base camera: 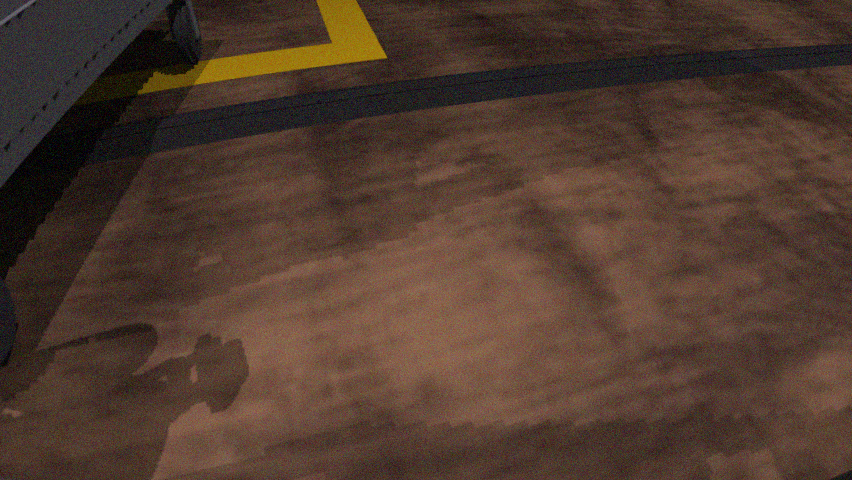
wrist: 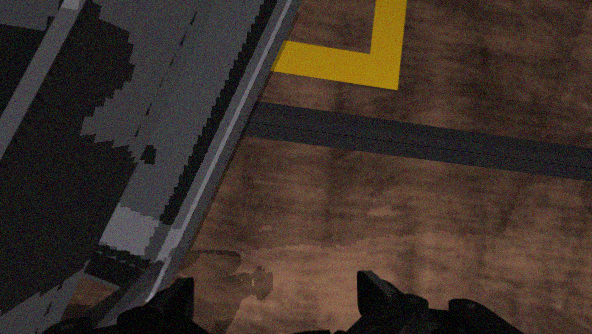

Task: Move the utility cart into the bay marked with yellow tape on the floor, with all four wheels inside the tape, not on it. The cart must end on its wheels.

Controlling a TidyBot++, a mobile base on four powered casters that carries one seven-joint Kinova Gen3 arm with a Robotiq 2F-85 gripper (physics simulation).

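Frame: origin at the arm's base, x ahead, y left, z up, level; centimetres.
Seen in the pictures: gripper, fingertip midpoint: (wrist: pixel 277 292).
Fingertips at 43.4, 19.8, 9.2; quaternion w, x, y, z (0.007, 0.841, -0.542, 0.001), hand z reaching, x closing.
Pixels of each thing's middle, then the offset from my fingertips to it, as dx, dy, dz. "*": a spot on its surface instead.
- grey utility cart, surface spot: (base camera: pixel 65 65) * +4.2, +10.9, -32.8
- yellow tape, surface spot: (base camera: pixel 268 62) (wrist: pixel 323 63) * +35.2, +2.3, -48.8
- dark strip, surface spot: (base camera: pixel 417 92) * +24.8, -21.0, -47.7
- right tape corner, surface spot: (base camera: pixel 357 48) (wrist: pixel 383 69) * +40.3, -11.2, -48.8
The grey utility cart (base camera: pixel 65 65) (wrist: pixel 225 145) stands upright at the left of both views. In the base view one wheel (base camera: pixel 186 35) is at the front strip of the yellow tape (base camera: pixel 268 62) (wrist: pixel 330 62); whether it touches the tape is unclear. Another wheel (base camera: pixel 4 321) shows at the left edge, well in front of the tape. The other wheels are hidden or out of view. My gripper (wrist: pixel 277 292) is open and empty, pointing down beside the cart's near end, its left finger overlapping the cart's edge in the wrist view.
A dark strip (base camera: pixel 417 92) (wrist: pixel 425 142) runs across the floor in front of the bay, and passes under the cart at the left. The bay's near right tape corner (base camera: pixel 357 48) (wrist: pixel 385 72) shows to the right of the cart. Shadows of the cart and gripper fall on the brown floor.
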